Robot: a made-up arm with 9 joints. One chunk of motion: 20 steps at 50 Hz.
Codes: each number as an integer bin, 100 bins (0 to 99) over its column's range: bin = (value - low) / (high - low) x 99, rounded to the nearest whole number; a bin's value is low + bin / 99 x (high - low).
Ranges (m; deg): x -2.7..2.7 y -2.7..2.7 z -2.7..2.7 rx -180..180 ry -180..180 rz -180..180
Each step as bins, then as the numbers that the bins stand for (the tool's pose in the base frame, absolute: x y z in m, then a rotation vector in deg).
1 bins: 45 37 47 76 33 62
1 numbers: -0.2455 -0.6818 -0.1364 96.36 -60.00 45.45
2 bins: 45 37 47 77 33 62
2 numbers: -0.2455 -0.6818 -0.1364 100.00 -60.00 45.45
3 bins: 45 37 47 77 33 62
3 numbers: -0.2455 -0.6818 -0.1364 100.00 -60.00 45.45
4 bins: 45 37 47 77 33 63
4 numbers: -0.2455 -0.6818 -0.1364 100.00 -60.00 49.09
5 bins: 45 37 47 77 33 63
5 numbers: -0.2455 -0.6818 -0.1364 100.00 -60.00 49.09
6 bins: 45 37 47 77 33 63
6 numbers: -0.2455 -0.6818 -0.1364 100.00 -60.00 49.09
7 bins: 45 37 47 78 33 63
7 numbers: -0.2455 -0.6818 -0.1364 103.64 -60.00 49.09
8 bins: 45 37 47 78 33 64
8 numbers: -0.2455 -0.6818 -0.1364 103.64 -60.00 52.73
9 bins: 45 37 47 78 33 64
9 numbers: -0.2455 -0.6818 -0.1364 103.64 -60.00 52.73
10 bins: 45 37 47 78 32 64
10 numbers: -0.2455 -0.6818 -0.1364 103.64 -63.64 52.73
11 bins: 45 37 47 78 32 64
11 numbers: -0.2455 -0.6818 -0.1364 103.64 -63.64 52.73
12 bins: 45 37 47 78 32 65
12 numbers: -0.2455 -0.6818 -0.1364 103.64 -63.64 56.36
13 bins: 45 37 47 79 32 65
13 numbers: -0.2455 -0.6818 -0.1364 107.27 -63.64 56.36
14 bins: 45 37 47 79 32 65
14 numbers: -0.2455 -0.6818 -0.1364 107.27 -63.64 56.36
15 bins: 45 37 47 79 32 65
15 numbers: -0.2455 -0.6818 -0.1364 107.27 -63.64 56.36
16 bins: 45 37 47 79 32 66
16 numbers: -0.2455 -0.6818 -0.1364 107.27 -63.64 60.00
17 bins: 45 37 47 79 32 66
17 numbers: -0.2455 -0.6818 -0.1364 107.27 -63.64 60.00
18 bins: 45 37 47 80 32 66
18 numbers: -0.2455 -0.6818 -0.1364 110.91 -63.64 60.00
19 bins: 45 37 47 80 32 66
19 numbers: -0.2455 -0.6818 -0.1364 110.91 -63.64 60.00
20 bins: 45 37 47 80 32 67
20 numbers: -0.2455 -0.6818 -0.1364 110.91 -63.64 63.64
